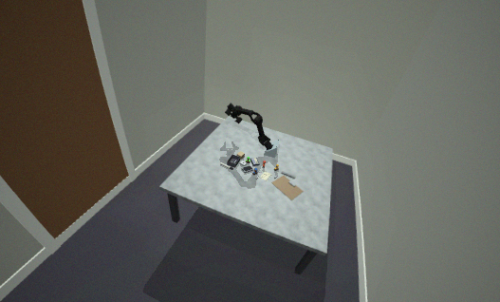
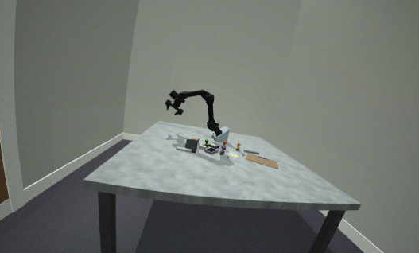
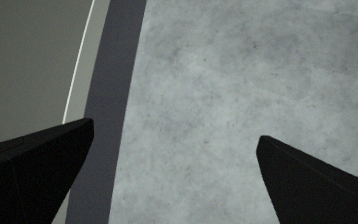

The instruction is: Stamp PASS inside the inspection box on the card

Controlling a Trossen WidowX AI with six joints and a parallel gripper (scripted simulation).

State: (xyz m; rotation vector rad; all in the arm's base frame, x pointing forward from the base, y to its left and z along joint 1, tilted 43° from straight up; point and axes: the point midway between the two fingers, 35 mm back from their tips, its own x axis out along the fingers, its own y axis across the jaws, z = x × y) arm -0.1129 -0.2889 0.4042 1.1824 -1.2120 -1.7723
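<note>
Now: gripper tip 34 cm short of the tan box, 30 cm to the right of it and 14 cm above it. Also, from my gripper tip: red stamp: 53 cm to the left, 33 cm ahead, 14 cm below; then dark tray: 45 cm ahead, 28 cm to the left, 15 cm below; then green stamp: 39 cm to the left, 37 cm ahead, 14 cm below.
</note>
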